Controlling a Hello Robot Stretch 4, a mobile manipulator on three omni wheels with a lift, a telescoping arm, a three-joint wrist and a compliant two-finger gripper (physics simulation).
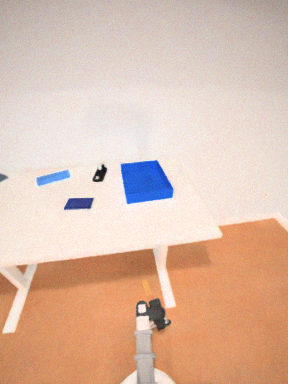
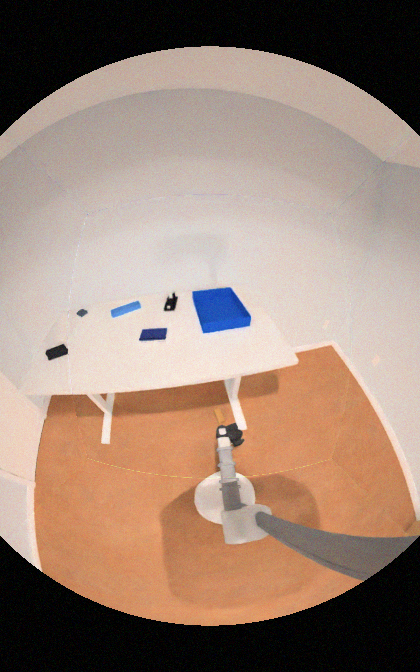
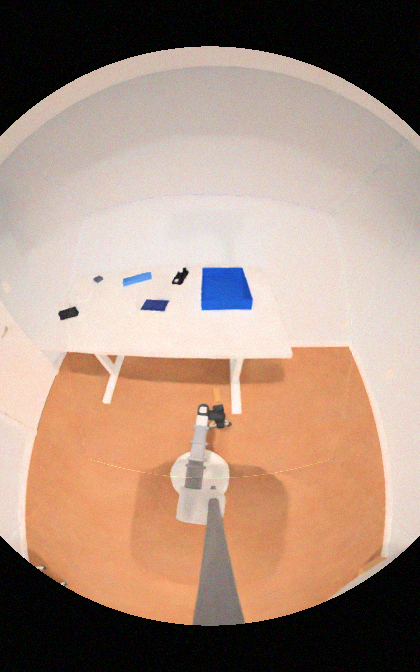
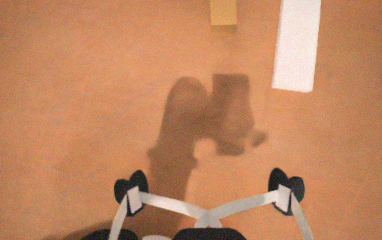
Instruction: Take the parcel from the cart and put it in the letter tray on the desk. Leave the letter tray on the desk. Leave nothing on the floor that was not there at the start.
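Frame: origin at the robot's base, x ahead, y left, z up, level; centimetres.
Seen in the pictures: gripper, fingertip midpoint: [image 4: 207, 183].
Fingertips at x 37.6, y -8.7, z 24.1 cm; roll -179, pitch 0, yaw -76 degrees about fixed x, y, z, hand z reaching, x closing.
Note:
Offsets run from my fingertips to a thing's top centre. Level surfaces: height alone.
The blue letter tray @(dz +74.5, dx +58.3, dy +3.3 cm) [image 1: 150, 195] [image 2: 226, 323] [image 3: 226, 304] stands at the right of the white desk @(dz +68.2 cm) [image 1: 115, 230] [image 2: 200, 360] [image 3: 200, 335]; no object shows inside it. A small tan block @(dz -21.6, dx +33.6, dy +4.0 cm) [image 1: 146, 287] [image 2: 219, 415] [image 3: 217, 394] [image 4: 223, 12] lies on the floor beside the right desk leg; I cannot tell for sure whether it is the parcel. My gripper [image 1: 160, 325] [image 3: 220, 425] [image 4: 207, 183] is open, fingertips wide apart with floor showing between them. It hangs above the floor in front of the desk, on the near side of the block. No cart shows.
On the desk are a dark blue flat item @(dz +69.4, dx +41.2, dy +39.3 cm) [image 1: 79, 203], a light blue bar @(dz +71.2, dx +68.1, dy +62.3 cm) [image 1: 53, 177], a black item @(dz +75.2, dx +70.7, dy +32.2 cm) [image 1: 100, 173], a black block [image 2: 57, 351] and a small grey item [image 2: 82, 313]. The right desk leg [image 4: 297, 50] stands close right of the tan block.

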